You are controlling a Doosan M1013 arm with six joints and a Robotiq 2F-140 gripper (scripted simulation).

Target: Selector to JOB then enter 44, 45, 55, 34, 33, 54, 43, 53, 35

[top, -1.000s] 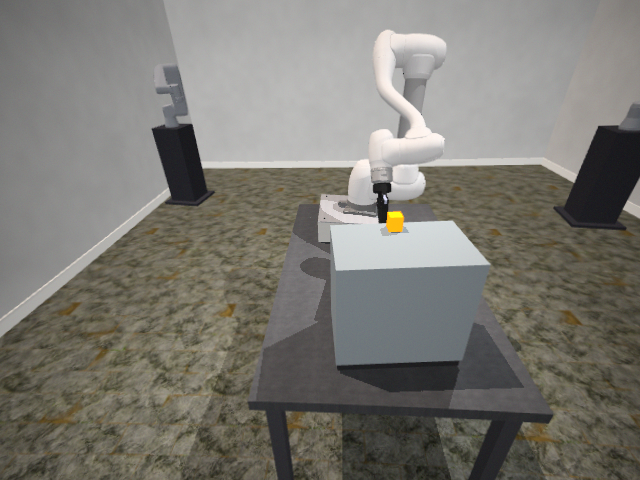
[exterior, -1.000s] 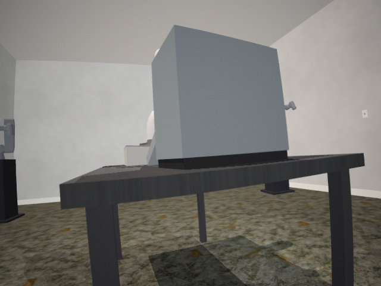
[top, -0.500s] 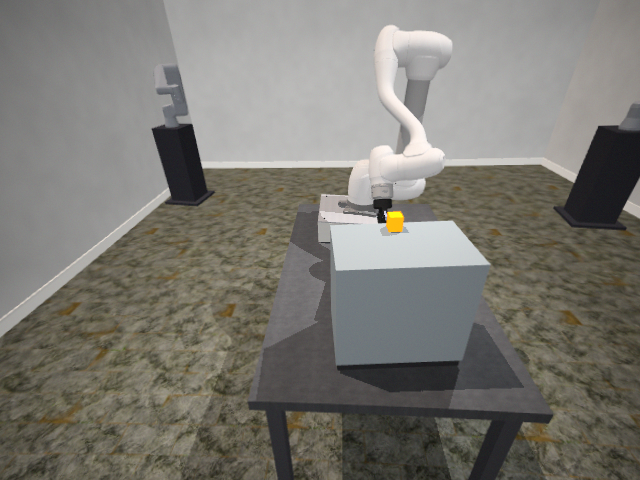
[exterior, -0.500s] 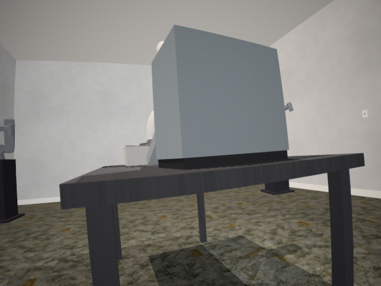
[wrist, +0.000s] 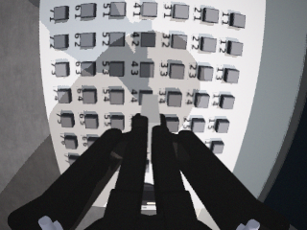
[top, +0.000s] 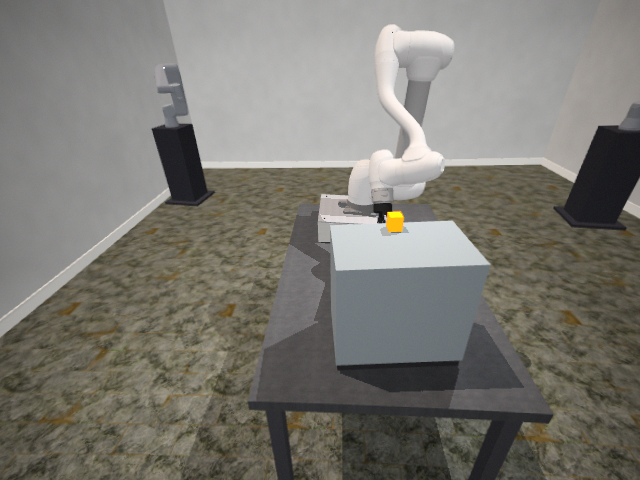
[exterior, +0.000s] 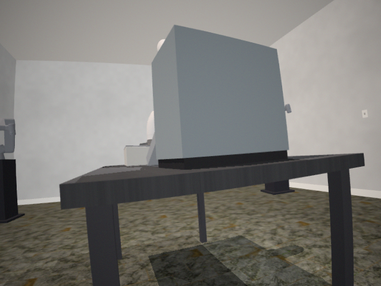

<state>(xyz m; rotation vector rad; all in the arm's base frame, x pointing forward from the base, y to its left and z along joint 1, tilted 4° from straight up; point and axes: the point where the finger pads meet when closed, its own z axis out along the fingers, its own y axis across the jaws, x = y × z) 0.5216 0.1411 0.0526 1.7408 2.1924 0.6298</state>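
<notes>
The key lies 7 cm below my hand and 1 cm behind it. Round my hand: black selector knob 15 cm to the right, 6 cm ahead, 4 cm below; white keypad panel 9 cm below, 6 cm ahead, 3 cm to the right.
</notes>
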